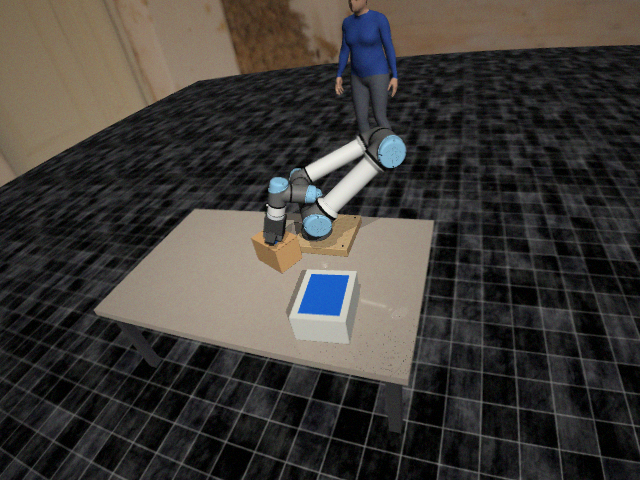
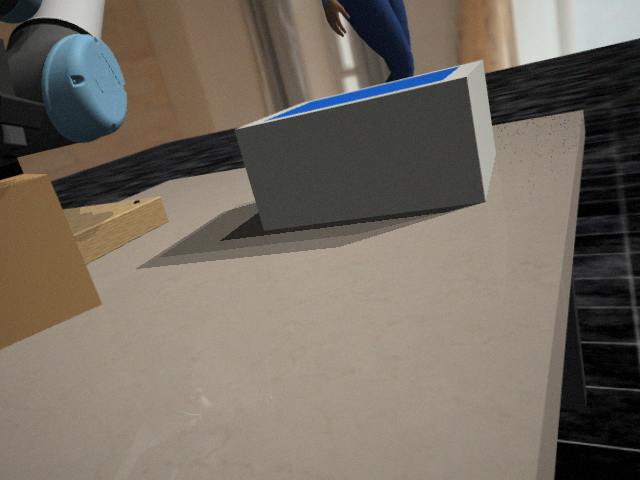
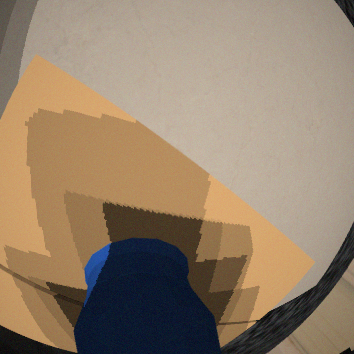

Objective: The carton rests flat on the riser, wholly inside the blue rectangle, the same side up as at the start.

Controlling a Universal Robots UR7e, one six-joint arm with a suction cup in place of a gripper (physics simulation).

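Frame: origin at the arm's base, x ahead, y left, z up, level; millimetres.
Seen in the pictures: hand, its tool point: [image 3: 149, 256].
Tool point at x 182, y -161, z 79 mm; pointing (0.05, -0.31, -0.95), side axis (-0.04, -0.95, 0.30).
Note:
A point is followed by its place in that frame.
The tan carton [image 1: 279, 253] {x 232, y -124, z 63 mm} [image 2: 35, 258] {x 226, y -163, z 21 mm} [image 3: 70, 105] rests flat on the table [image 1: 180, 289] {x 339, y -617, z -42 mm} [image 2: 310, 361] {x 499, y -262, z -42 mm} [image 3: 246, 88] {x 266, y -288, z -42 mm}, next to the arm's base. My suction cup [image 1: 270, 239] {x 182, y -161, z 79 mm} [image 3: 138, 247] points straight down over the carton's top and is very close to it. I cannot tell whether they touch. Nothing hangs from the cup. The grey riser [image 1: 320, 328] {x 617, y 106, z 34 mm} [image 2: 361, 154] {x 494, y 11, z 25 mm} stands nearer the table's front, a little right of the carton. Its blue rectangle [image 1: 324, 293] {x 492, y 111, z 77 mm} [image 2: 361, 92] {x 483, y 136, z 78 mm} has nothing on it.
A wooden base plate [image 1: 341, 237] {x 54, y 125, z -1 mm} [image 2: 118, 219] {x 132, y 70, z -7 mm} carries the arm just behind the carton. The arm's elbow [image 1: 388, 150] {x 103, y 367, z 435 mm} reaches up and back. A person in a blue top [image 1: 368, 62] [image 2: 388, 30] stands on the dark tiled floor behind the table.

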